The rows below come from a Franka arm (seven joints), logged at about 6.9 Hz.
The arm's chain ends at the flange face. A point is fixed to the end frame.
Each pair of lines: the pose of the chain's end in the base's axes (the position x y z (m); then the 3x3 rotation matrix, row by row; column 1 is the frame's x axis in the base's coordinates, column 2 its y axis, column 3 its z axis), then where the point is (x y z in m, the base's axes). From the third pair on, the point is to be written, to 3 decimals.
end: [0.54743, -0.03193, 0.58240], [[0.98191, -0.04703, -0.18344], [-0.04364, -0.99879, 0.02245], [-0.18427, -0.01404, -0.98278]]
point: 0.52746 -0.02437 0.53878
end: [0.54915, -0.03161, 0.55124], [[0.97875, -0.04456, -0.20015], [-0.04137, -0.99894, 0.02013], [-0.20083, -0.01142, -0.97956]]
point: 0.52842 -0.02418 0.50795
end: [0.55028, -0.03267, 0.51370], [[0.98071, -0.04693, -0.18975], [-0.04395, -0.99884, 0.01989], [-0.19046, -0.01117, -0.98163]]
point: 0.530 -0.025 0.470
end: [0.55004, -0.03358, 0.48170], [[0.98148, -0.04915, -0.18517], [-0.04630, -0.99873, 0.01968], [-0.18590, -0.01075, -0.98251]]
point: 0.530 -0.026 0.438
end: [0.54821, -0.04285, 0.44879], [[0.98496, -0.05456, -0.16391], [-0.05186, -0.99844, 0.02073], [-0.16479, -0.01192, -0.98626]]
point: 0.529 -0.035 0.405
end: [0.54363, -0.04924, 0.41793], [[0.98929, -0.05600, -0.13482], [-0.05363, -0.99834, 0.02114], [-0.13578, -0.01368, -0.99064]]
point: 0.526 -0.042 0.373
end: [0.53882, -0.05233, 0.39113], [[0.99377, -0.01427, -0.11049], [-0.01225, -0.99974, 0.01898], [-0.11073, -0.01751, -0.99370]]
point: 0.522 -0.045 0.346
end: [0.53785, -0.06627, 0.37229], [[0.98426, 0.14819, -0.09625], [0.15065, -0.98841, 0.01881], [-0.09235, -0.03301, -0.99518]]
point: 0.521 -0.061 0.327
